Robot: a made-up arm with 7 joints. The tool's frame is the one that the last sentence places.
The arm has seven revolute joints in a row. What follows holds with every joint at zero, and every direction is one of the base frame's. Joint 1 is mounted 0.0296 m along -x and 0.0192 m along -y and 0.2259 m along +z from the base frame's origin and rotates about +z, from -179.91 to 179.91 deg. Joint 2 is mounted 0.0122 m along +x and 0.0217 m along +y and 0.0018 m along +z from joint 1 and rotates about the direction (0, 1, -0.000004), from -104.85 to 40.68 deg. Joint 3 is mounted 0.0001 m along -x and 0.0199 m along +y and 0.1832 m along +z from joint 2 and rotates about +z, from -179.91 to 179.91 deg. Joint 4 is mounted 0.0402 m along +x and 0.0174 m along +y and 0.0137 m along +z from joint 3 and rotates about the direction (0, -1, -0.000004), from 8.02 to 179.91 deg. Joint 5 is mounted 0.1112 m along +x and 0.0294 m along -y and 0.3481 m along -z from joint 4 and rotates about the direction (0, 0.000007, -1), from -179.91 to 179.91 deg. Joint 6 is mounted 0.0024 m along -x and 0.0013 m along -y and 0.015 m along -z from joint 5 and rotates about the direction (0, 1, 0.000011), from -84.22 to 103.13 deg. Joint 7 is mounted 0.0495 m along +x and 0.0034 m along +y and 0.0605 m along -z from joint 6 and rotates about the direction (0, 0.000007, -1), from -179.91 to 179.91 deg. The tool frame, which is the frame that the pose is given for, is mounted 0.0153 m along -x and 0.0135 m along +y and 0.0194 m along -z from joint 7; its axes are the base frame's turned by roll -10.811, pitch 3.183 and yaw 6.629 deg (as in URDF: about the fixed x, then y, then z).
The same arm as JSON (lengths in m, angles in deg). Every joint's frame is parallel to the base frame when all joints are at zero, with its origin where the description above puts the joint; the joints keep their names.
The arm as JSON. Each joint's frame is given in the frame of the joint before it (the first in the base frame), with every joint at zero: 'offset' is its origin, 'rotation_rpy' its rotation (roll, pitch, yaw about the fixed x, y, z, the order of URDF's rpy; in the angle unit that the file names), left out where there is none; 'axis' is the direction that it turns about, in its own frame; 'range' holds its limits. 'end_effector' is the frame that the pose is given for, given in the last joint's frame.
{"length_unit": "m", "angle_unit": "deg", "chain": [{"id": "joint 1", "offset": [-0.0296, -0.0192, 0.2259], "axis": "+z", "range": [-179.91, 179.91]}, {"id": "joint 2", "offset": [0.0122, 0.0217, 0.0018], "axis": "+y", "range": [-104.85, 40.68]}, {"id": "joint 3", "offset": [-0.0001, 0.0199, 0.1832], "axis": "+z", "range": [-179.91, 179.91]}, {"id": "joint 4", "offset": [0.0402, 0.0174, 0.0137], "axis": "-y", "range": [8.02, 179.91]}, {"id": "joint 5", "offset": [0.1112, -0.0294, -0.3481], "axis": "-z", "range": [-179.91, 179.91]}, {"id": "joint 6", "offset": [-0.0024, -0.0013, -0.015], "axis": "+y", "range": [-84.22, 103.13]}, {"id": "joint 7", "offset": [0.0495, 0.0034, -0.0605], "axis": "-z", "range": [-179.91, 179.91]}], "end_effector": {"offset": [-0.0153, 0.0135, -0.0194], "rotation_rpy": [-10.81, 3.18, 6.63]}}
